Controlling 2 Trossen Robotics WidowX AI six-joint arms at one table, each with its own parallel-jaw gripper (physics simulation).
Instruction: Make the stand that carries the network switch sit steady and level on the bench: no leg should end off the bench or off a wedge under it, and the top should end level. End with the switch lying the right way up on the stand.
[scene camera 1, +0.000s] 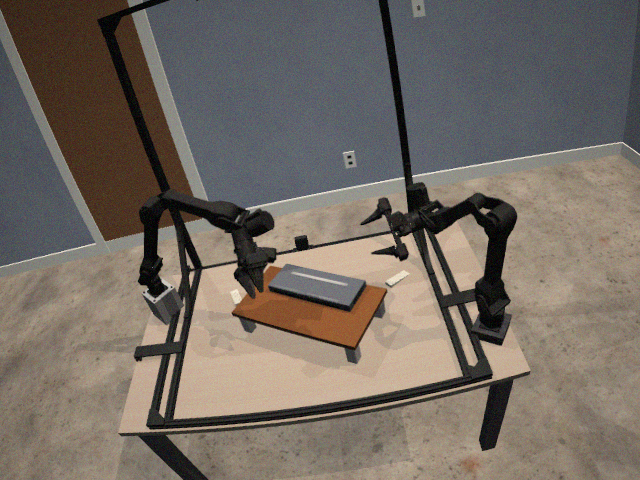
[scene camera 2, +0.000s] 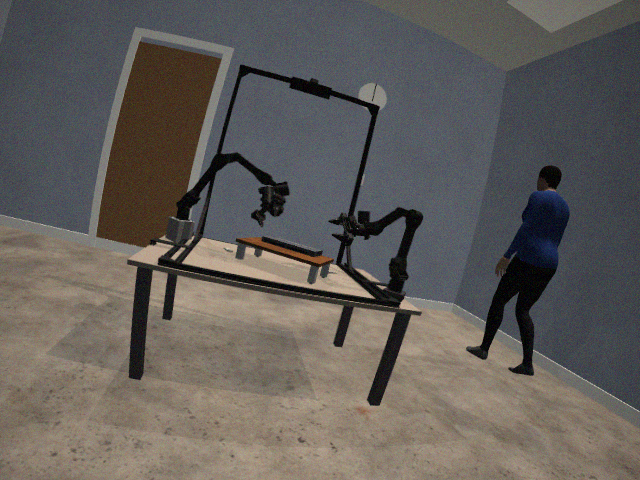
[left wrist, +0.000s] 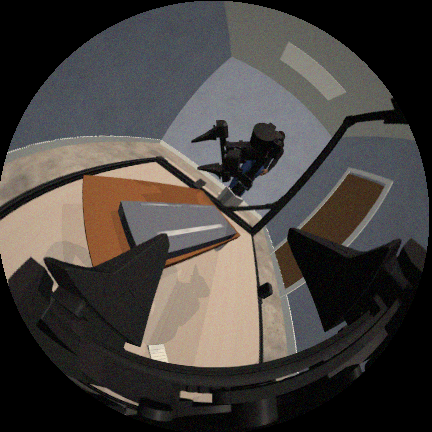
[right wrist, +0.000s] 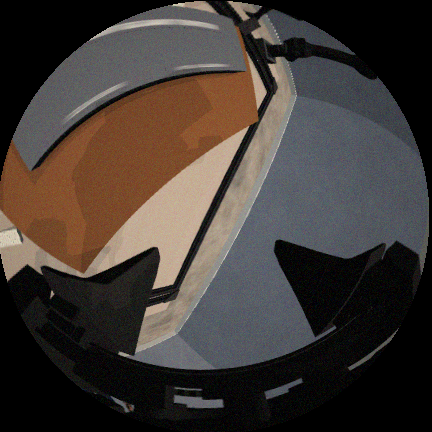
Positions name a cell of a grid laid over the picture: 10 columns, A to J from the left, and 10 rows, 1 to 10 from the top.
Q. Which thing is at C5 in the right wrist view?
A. A stand.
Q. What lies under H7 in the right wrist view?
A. The right gripper.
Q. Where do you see a dark grey network switch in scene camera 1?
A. At F7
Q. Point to a dark grey network switch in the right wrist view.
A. E2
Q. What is the left gripper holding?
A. Nothing.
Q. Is the left gripper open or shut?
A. Open.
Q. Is the right gripper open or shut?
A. Open.
